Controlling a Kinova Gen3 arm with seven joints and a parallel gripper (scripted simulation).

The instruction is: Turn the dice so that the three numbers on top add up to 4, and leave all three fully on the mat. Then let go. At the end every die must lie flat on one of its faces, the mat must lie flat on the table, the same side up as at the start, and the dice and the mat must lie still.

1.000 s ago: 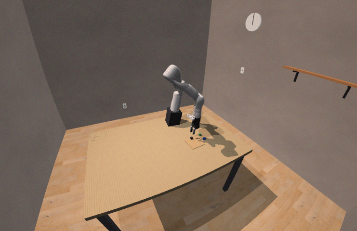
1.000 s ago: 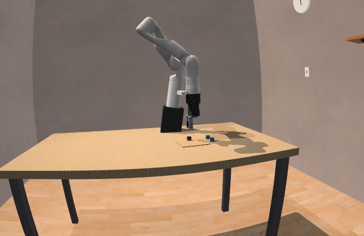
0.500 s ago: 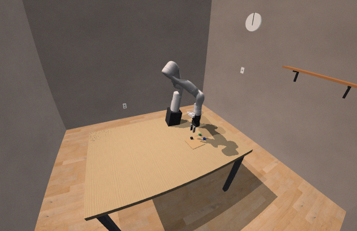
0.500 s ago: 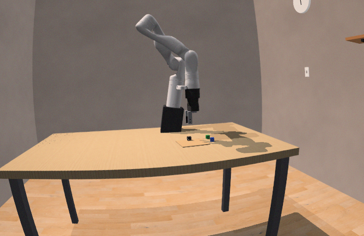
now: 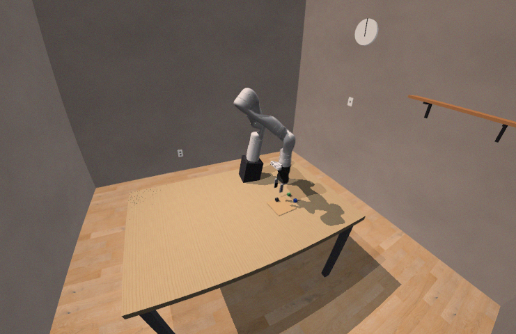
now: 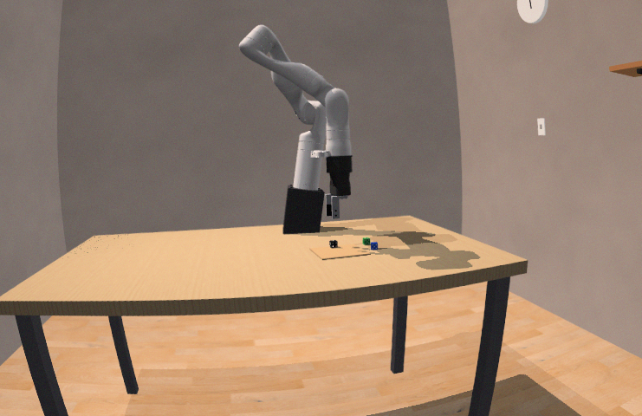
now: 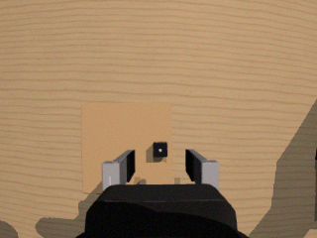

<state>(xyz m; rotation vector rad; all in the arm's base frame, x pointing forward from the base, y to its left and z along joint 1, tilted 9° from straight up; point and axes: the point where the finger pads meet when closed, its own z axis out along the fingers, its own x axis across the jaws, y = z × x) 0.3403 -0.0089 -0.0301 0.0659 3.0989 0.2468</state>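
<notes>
My gripper is now 70 mm short of the blue die, 100 mm to the right of it and 100 mm above it. Round my hand: black die (100 mm below); then tan mat (50 mm ahead, 110 mm below); then green die (10 mm behind, 110 mm to the left, 100 mm below).
</notes>
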